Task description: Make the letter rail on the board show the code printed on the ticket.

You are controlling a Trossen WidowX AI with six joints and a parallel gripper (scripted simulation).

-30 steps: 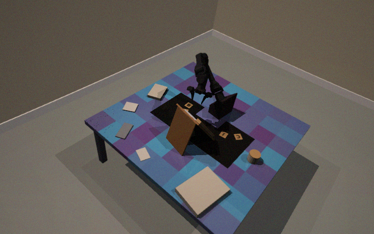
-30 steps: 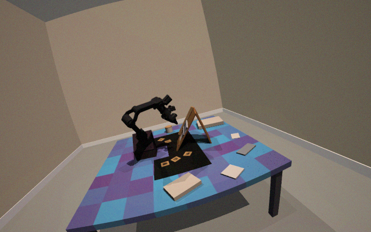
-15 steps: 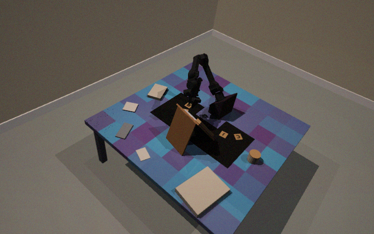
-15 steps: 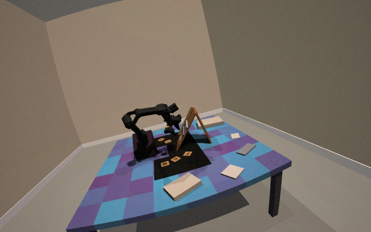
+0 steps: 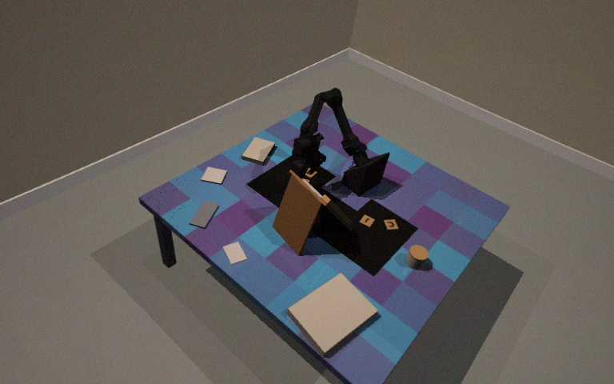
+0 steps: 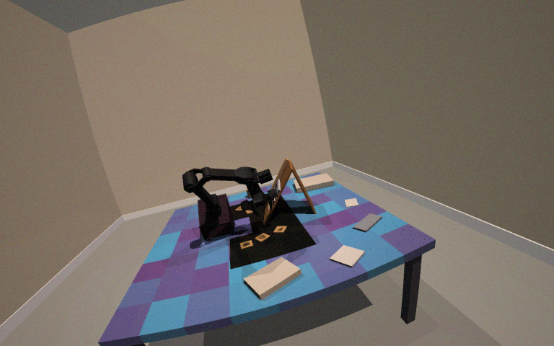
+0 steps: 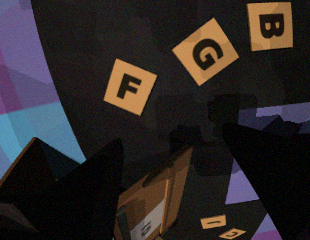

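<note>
Right now the tan letter tile is 40 mm behind my gripper tip, 50 mm to the right of it and 100 mm below it. Round my gripper tip: ticket (30 mm ahead, 190 mm to the left, 20 mm below); black mat (80 mm behind, 140 mm to the left, 110 mm below); grey card (480 mm ahead, 130 mm to the right, 100 mm below).
</note>
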